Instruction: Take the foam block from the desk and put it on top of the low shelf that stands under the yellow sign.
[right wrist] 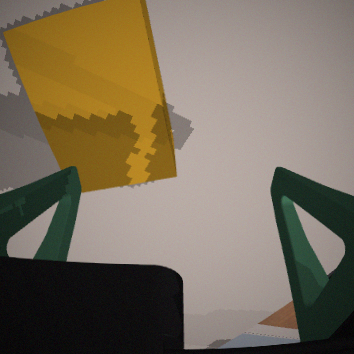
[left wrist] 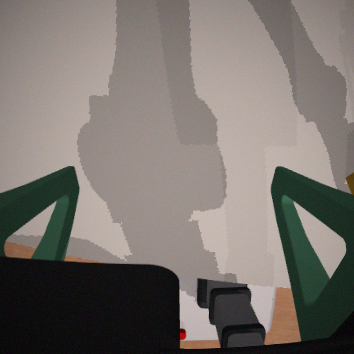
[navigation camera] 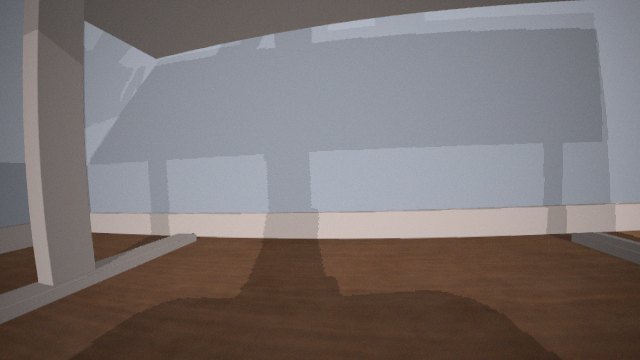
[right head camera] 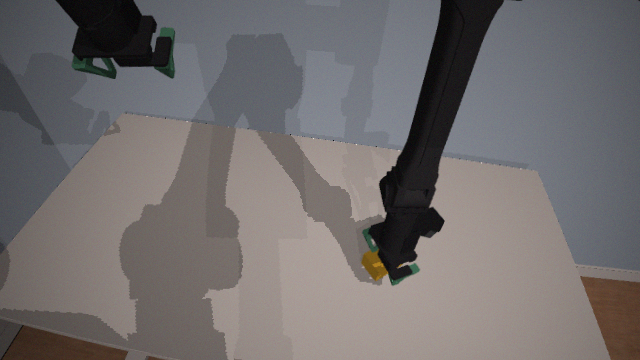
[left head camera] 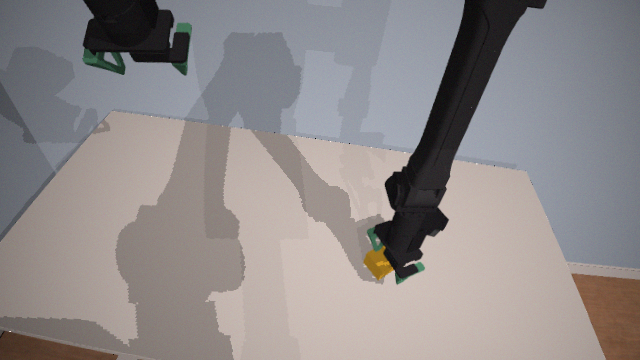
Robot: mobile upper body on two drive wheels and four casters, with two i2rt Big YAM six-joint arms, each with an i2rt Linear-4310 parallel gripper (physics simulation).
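Places are measured from the left arm's base along level axes (x ahead, y left, z up), in millimetres.
Pixels of known places: left gripper, fingertip midpoint: point(left wrist: 174, 176) point(right head camera: 144, 75) point(left head camera: 155, 71); right gripper, fingertip midpoint: point(right wrist: 175, 177) point(right head camera: 384, 267) point(left head camera: 387, 266).
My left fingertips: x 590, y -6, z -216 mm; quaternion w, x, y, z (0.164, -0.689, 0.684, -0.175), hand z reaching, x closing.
Observation:
For each thing: its top centre in the pictures, then the offset to it from my left fingertips. "spot": a spot on its surface instead. Level surfaces: height alone.
- yellow foam block at its top centre: point(right wrist: 96, 109) point(right head camera: 385, 254) point(left head camera: 387, 253) dx -70, dy -473, dz -428 mm
- desk at its surface level: dz -474 mm
- thick desk leg at a spot on its surface: point(navigation camera: 62, 150) spot: dx +138, dy +310, dz -901 mm
- Wooden floor at its surface level: dz -1193 mm
The yellow foam block point(left head camera: 377, 263) point(right head camera: 373, 266) point(right wrist: 95, 75) lies on the desk point(left head camera: 480, 310) point(right head camera: 480, 310); its edge also shows in the left wrist view point(left wrist: 351, 184). My right gripper point(left head camera: 388, 265) point(right head camera: 383, 267) point(right wrist: 175, 177) is open above the desk, close to the block, and partly hides it in the head views. In the right wrist view the block lies ahead, off toward the left-hand finger, its near corner by that fingertip; nothing is held. My left gripper point(left head camera: 155, 74) point(right head camera: 144, 77) point(left wrist: 174, 176) is open and empty, high at the upper left. The low shelf and yellow sign do not show.
A blue-grey wall point(left head camera: 560, 100) point(right head camera: 565, 100) point(navigation camera: 400, 180) stands behind the desk. In the navigation view a thick desk leg point(navigation camera: 62, 150) stands at the left on a grey foot bar point(navigation camera: 145, 255), with another foot bar point(navigation camera: 607, 245) at the right. Wooden floor point(navigation camera: 425, 265) lies beneath.

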